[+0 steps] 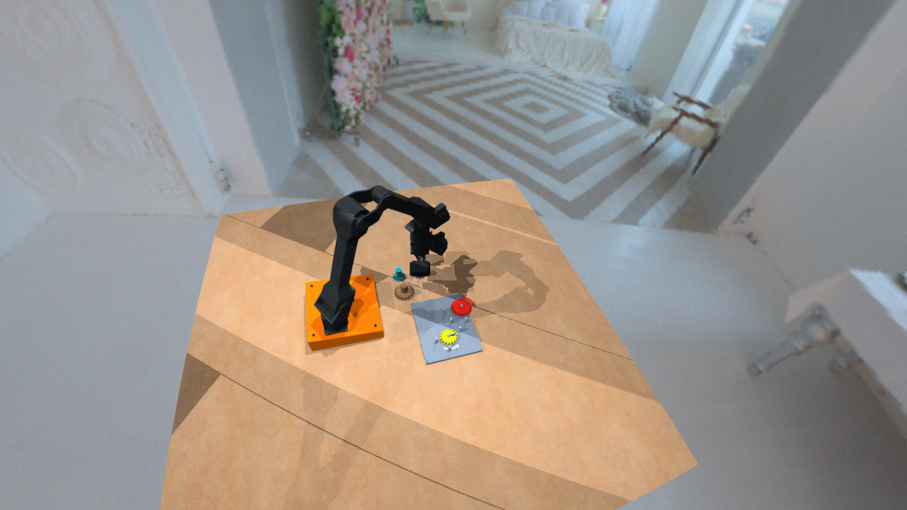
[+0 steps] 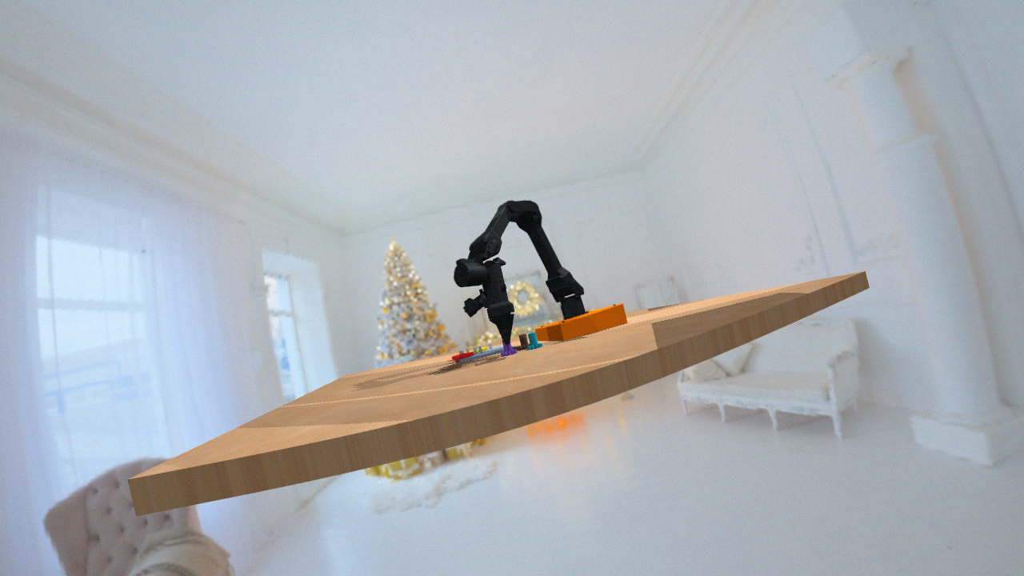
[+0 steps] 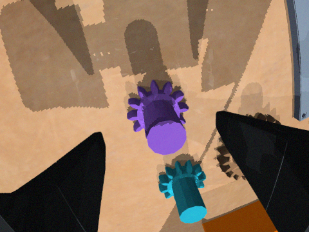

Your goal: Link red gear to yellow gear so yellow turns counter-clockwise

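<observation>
The purple gear is 10 mm below my gripper tip. From my gripper tip the other things lie so: red gear (80 mm ahead, 180 mm to the right, 10 mm below); then teal gear (70 mm behind, 10 mm to the left, 10 mm below); then brown gear (70 mm behind, 60 mm to the right, 10 mm below).
</observation>
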